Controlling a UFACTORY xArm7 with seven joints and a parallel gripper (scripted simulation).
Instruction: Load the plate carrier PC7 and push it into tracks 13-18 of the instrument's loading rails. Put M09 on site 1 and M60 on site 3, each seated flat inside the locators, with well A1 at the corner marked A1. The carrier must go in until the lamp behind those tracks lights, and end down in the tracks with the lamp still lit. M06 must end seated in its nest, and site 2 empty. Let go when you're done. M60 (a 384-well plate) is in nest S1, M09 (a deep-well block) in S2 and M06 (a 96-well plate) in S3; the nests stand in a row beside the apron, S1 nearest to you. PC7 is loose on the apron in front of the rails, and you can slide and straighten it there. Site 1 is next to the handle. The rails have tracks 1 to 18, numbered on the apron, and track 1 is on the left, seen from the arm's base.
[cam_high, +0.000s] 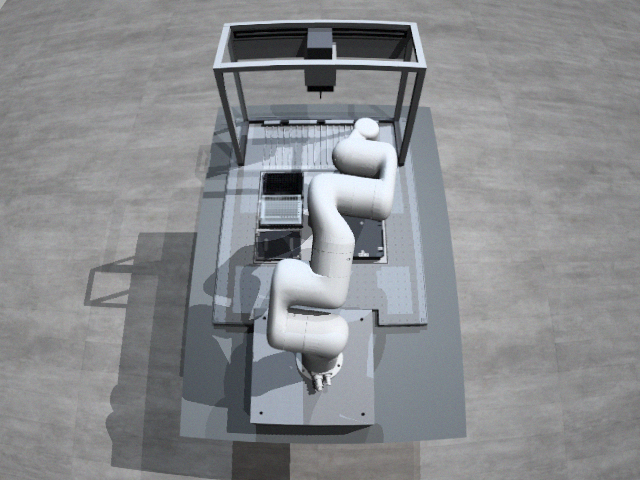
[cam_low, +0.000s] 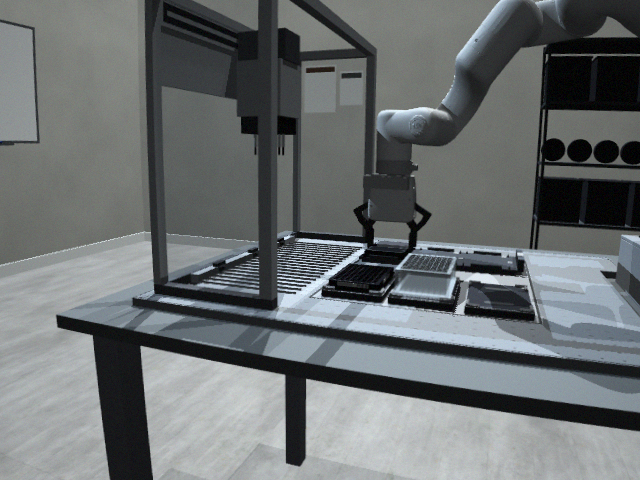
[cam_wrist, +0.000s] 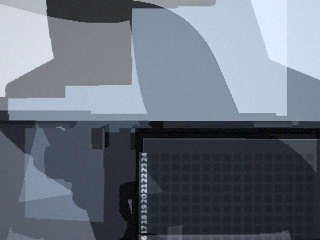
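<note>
Right now the deep-well block M09 is 270 mm to the left of my hand and 80 mm behind it. Round my hand: nest S2 (270 mm to the left, 80 mm behind, 20 mm below); frame post (220 mm above, 160 mm to the right, 70 mm ahead); plate carrier PC7 (110 mm behind, 20 mm to the left, 10 mm below).
</note>
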